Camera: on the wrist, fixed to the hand. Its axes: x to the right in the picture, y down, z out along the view.
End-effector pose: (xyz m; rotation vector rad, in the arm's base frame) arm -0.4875 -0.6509 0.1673 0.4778 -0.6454 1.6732
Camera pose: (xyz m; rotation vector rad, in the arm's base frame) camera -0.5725 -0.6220 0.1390 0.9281 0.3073 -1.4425
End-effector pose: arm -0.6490 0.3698 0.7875 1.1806 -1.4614 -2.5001
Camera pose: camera -0.6696 0.2874 0.8281 -0.6674 -0.7432 0.0712
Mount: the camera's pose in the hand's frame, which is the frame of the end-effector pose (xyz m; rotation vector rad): 0.0205 0.0840 -0.0372 -0.1011 0.5088 3.0484
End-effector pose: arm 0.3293 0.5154 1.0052 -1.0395 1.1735 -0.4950
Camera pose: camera 0.2871 0.5242 0.9215 1.5022 1.7071 1.7588
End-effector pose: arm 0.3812 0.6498 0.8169 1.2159 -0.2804 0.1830
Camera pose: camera 0.3808 0.7131 0.8866 0.4815 1.3410 -2.7454
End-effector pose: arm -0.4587 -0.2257 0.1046 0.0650 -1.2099 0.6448
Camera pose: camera -0.4646 -0.1339 0.0847 1.7619 -0.2094 -2.1359
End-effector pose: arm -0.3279 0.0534 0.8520 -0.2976 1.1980 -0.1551
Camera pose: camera -0.3584 0.1222 0.7955 -1.6750 -0.8995 -2.4879
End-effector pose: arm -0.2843 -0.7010 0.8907 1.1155 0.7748 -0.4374
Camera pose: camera -0.2270 -0.6324 0.9202 1.0518 -1.0331 2.3693
